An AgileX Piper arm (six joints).
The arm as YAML. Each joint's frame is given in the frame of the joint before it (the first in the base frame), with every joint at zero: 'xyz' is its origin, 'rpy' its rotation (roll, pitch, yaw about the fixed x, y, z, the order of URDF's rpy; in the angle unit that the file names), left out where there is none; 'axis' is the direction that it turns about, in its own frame. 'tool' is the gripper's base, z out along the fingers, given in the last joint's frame.
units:
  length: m
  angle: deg
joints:
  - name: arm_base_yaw
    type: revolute
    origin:
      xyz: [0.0, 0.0, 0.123]
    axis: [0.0, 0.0, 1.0]
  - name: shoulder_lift
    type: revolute
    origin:
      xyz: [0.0, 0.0, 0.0]
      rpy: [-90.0, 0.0, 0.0]
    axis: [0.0, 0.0, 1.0]
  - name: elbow
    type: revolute
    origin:
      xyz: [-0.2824, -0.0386, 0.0]
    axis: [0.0, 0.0, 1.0]
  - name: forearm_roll
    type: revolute
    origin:
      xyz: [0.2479, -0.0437, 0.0]
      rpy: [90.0, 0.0, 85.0]
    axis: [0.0, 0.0, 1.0]
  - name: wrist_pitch
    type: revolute
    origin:
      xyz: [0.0, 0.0, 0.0]
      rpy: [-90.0, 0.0, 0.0]
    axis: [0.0, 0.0, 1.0]
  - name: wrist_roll
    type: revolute
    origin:
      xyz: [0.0, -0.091, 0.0]
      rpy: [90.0, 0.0, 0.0]
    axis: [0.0, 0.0, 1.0]
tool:
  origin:
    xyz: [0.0, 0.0, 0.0]
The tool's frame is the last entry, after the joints.
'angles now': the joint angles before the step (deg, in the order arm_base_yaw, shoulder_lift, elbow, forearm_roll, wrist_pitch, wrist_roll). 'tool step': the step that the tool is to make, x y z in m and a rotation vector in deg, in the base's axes. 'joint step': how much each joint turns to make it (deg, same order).
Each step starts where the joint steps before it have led.
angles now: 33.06, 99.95, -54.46, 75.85, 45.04, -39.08
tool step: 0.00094, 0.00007, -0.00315, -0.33, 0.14, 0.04
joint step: -0.06, 0.53, 0.00, 0.00, -0.11, -0.31
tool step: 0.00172, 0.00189, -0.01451, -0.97, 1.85, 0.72
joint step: 0.00, 2.59, 0.00, 0.31, 0.52, -0.93
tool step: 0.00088, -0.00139, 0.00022, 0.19, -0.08, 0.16
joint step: -0.36, 0.00, 0.00, 0.00, 0.40, -0.39
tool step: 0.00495, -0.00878, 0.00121, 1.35, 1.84, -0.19
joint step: -2.30, 0.13, 0.00, 0.07, 3.07, 0.00
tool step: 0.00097, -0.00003, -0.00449, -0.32, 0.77, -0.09
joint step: -0.11, 0.80, 0.00, 0.06, 0.10, 0.01
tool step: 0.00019, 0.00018, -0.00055, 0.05, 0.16, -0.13
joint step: 0.00, 0.12, 0.00, 0.19, -0.01, -0.01
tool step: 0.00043, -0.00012, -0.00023, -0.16, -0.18, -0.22
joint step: 0.00, 0.00, 0.00, -0.01, -0.33, 0.00
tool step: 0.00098, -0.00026, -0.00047, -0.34, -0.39, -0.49
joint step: 0.00, 0.00, 0.00, 0.00, -0.71, 0.00
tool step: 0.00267, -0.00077, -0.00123, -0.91, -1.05, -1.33
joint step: 0.00, 0.00, 0.00, 0.00, -1.93, 0.00
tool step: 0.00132, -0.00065, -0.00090, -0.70, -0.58, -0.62
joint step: 0.00, 0.00, 0.00, -0.31, -1.08, 0.15
